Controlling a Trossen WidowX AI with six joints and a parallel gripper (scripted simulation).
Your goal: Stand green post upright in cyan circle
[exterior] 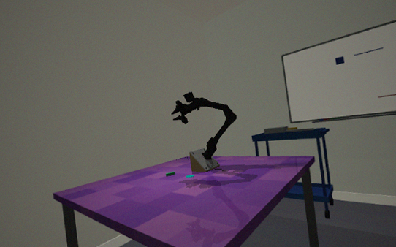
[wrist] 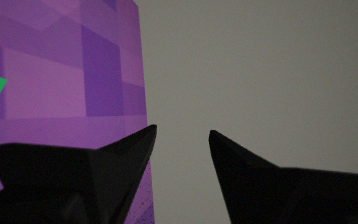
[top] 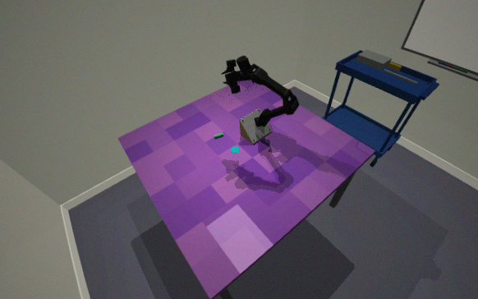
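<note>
My gripper tip is now 10 cm short of the green post, 3 cm to the right of it and 41 cm above it. Round my gripper tip: cyan circle (6 cm ahead, 20 cm to the left, 42 cm below).
</note>
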